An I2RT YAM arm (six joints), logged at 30 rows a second.
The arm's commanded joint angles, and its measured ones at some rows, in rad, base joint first. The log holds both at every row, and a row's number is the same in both.
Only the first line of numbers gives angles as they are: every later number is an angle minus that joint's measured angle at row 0.
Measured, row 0:
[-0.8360, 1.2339, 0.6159, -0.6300, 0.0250, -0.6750]
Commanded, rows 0 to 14:
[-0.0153, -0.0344, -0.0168, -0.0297, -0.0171, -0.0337]
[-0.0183, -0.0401, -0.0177, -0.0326, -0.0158, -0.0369]
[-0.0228, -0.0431, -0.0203, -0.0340, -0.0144, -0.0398]
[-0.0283, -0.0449, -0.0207, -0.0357, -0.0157, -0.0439]
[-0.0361, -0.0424, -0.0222, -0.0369, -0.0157, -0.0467]
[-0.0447, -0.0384, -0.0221, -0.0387, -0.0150, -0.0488]
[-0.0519, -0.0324, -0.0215, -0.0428, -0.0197, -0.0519]
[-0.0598, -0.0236, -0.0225, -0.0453, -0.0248, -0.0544]
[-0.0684, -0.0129, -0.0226, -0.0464, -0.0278, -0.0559]
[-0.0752, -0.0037, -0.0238, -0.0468, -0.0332, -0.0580]
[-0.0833, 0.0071, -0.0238, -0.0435, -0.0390, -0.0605]
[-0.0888, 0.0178, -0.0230, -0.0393, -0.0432, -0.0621]
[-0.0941, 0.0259, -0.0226, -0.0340, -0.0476, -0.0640]
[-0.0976, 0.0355, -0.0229, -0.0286, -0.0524, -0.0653]
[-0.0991, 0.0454, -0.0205, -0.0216, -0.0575, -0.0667]
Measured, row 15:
[-0.0900, 0.0252, -0.0130, -0.0176, -0.0248, -0.0519]
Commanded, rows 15 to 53:
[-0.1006, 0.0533, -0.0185, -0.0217, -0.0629, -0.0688]
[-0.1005, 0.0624, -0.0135, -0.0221, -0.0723, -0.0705]
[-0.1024, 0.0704, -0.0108, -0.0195, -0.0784, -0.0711]
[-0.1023, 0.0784, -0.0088, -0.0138, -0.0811, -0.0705]
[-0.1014, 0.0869, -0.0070, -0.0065, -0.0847, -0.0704]
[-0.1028, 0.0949, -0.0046, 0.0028, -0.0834, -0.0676]
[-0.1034, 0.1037, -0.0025, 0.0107, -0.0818, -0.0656]
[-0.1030, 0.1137, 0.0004, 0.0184, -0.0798, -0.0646]
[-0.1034, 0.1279, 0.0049, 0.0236, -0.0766, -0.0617]
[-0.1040, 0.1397, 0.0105, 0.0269, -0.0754, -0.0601]
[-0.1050, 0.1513, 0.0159, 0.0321, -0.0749, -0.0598]
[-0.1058, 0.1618, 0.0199, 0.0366, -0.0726, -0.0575]
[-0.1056, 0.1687, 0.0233, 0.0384, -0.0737, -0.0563]
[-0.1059, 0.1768, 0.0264, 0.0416, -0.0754, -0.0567]
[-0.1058, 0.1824, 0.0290, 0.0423, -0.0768, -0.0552]
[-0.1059, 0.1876, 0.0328, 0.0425, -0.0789, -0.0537]
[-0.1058, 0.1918, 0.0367, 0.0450, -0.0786, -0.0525]
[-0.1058, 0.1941, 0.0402, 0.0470, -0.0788, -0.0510]
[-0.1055, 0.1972, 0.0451, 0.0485, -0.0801, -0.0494]
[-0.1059, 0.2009, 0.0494, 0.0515, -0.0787, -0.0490]
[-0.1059, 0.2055, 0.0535, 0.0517, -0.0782, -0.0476]
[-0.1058, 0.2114, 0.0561, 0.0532, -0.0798, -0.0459]
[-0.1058, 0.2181, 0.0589, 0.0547, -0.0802, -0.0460]
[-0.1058, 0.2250, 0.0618, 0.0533, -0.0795, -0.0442]
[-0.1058, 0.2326, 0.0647, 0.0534, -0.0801, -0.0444]
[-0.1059, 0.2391, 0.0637, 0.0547, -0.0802, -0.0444]
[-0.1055, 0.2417, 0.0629, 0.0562, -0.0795, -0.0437]
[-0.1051, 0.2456, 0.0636, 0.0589, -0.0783, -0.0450]
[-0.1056, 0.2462, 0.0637, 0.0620, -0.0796, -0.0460]
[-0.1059, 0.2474, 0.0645, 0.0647, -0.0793, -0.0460]
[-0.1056, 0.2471, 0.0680, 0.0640, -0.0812, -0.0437]
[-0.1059, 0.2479, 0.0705, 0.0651, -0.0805, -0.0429]
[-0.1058, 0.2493, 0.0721, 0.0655, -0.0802, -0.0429]
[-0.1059, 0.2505, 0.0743, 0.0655, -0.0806, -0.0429]
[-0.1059, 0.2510, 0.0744, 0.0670, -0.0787, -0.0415]
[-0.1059, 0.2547, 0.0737, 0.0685, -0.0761, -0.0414]
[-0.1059, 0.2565, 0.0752, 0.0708, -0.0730, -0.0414]
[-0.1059, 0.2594, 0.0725, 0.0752, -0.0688, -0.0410]
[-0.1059, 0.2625, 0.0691, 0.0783, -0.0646, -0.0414]
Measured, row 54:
[-0.1030, 0.2182, 0.0885, 0.0244, -0.0645, -0.0454]
